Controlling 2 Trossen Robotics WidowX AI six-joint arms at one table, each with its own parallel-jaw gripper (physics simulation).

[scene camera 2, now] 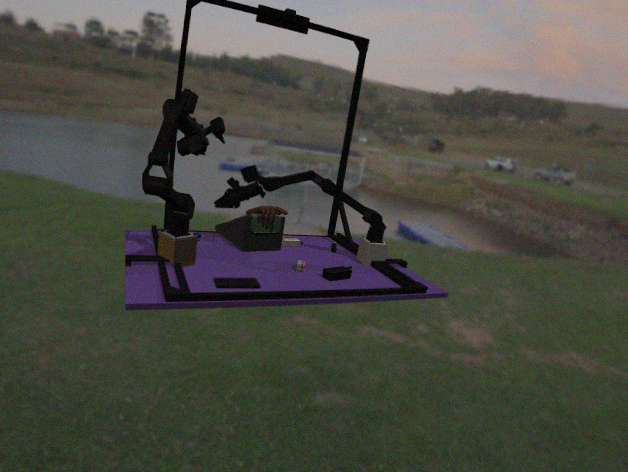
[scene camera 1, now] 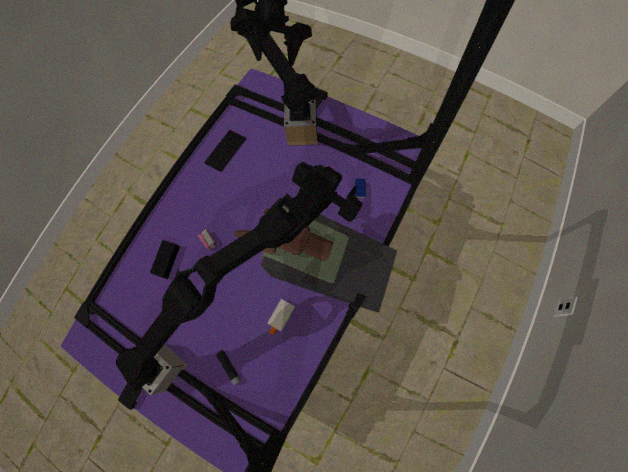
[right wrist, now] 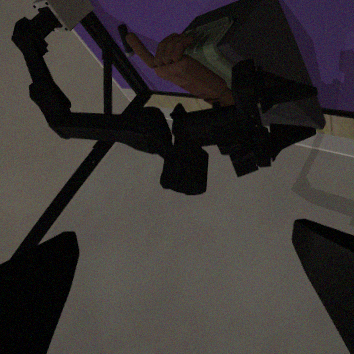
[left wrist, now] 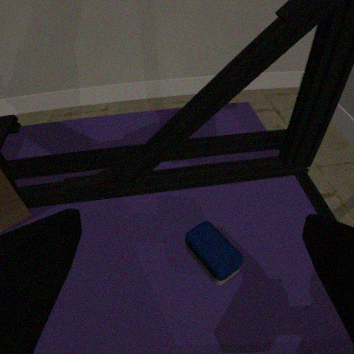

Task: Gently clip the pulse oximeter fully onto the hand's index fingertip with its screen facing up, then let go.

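Where they show: left gripper, fingertip midpoint: (scene camera 2: 214, 204) (scene camera 1: 342, 177) (right wrist: 316, 112) (left wrist: 194, 223); right gripper, fingertip midpoint: (scene camera 2: 214, 148) (scene camera 1: 276, 63) (right wrist: 186, 236); left arm's base, origin of the base link: (scene camera 2: 374, 240) (scene camera 1: 148, 369) (right wrist: 50, 16); right arm's base, origin of the base link: (scene camera 2: 178, 233) (scene camera 1: 299, 112).
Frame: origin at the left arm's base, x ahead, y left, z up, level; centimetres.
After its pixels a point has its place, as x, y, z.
Note:
A small white and pink clip (scene camera 1: 206, 238) {38.2, 13.7, -7.4} (scene camera 2: 300, 265) {38.9, 16.4, -7.9}, which looks like the pulse oximeter, lies on the purple table left of the hand in scene camera 1. The brown hand (scene camera 1: 318, 246) {53.2, -17.9, 5.7} (scene camera 2: 267, 210) {50.8, -2.5, 8.8} (right wrist: 190, 77) {53.3, -7.2, 9.3} rests on a green cloth over a dark wedge block (scene camera 1: 369, 268) {58.7, -31.2, -5.5} (scene camera 2: 251, 241) {55.5, -4.4, -5.8} (right wrist: 295, 35) {61.9, -12.7, -10.2}; the left arm partly covers its fingers in scene camera 1. My left gripper (scene camera 2: 220, 204) {72.0, -12.1, 6.9} (left wrist: 194, 223) {72.0, -12.1, 6.9} (right wrist: 316, 112) {72.0, -12.1, 6.9} is open and empty, above and beyond the block. My right gripper (scene camera 1: 275, 59) {76.1, 9.3, 32.5} (right wrist: 186, 236) {76.1, 9.3, 32.5} is open and empty, high up, far from the clip.
A blue sponge (scene camera 1: 360, 187) {78.7, -15.0, -7.2} (left wrist: 214, 252) {78.2, -14.8, -7.3} lies beyond the block. A white box (scene camera 1: 281, 314) {34.1, -18.6, -7.7} with an orange end, a black cylinder (scene camera 1: 227, 365) {13.3, -15.1, -8.1}, a black box (scene camera 1: 164, 258) {25.2, 20.6, -7.2} (scene camera 2: 336, 273) {26.6, 24.4, -7.5} and a flat black slab (scene camera 1: 225, 150) {65.5, 30.8, -9.7} (scene camera 2: 236, 282) {65.9, 31.8, -9.7} lie on the table, inside a black frame.

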